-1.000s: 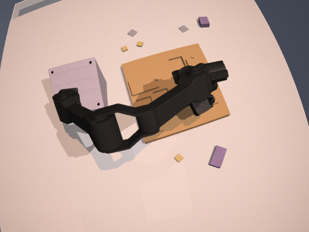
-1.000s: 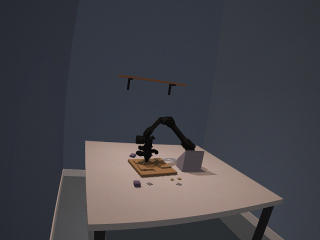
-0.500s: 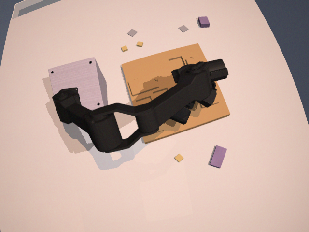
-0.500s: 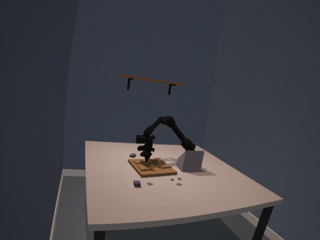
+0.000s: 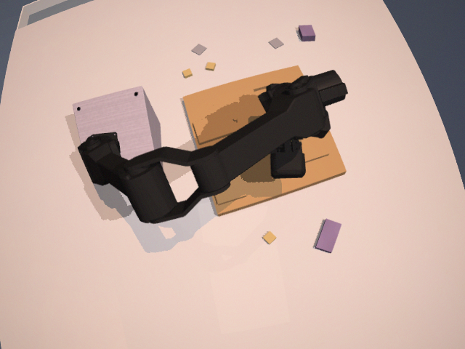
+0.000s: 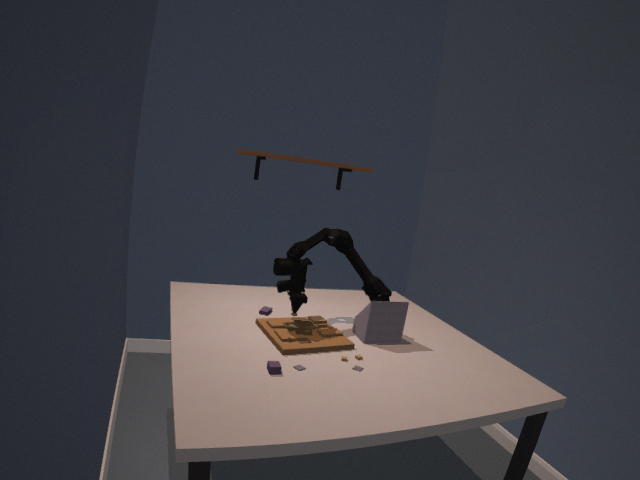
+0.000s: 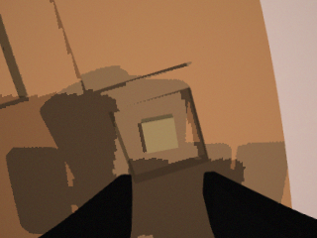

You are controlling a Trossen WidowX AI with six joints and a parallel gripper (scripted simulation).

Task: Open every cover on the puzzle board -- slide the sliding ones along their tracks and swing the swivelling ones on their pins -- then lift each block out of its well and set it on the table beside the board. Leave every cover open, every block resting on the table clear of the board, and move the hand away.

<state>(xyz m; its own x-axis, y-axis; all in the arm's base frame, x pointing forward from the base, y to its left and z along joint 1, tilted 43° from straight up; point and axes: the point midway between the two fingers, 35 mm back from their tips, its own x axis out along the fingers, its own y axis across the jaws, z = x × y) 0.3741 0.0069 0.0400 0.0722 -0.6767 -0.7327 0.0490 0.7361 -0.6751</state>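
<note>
Now: gripper tip 3 cm past the orange puzzle board, 4 cm to the right of it and 6 cm above it. The rest, counted from my gripper tip: flat purple block 9 cm ahead, 18 cm to the right, 7 cm below.
</note>
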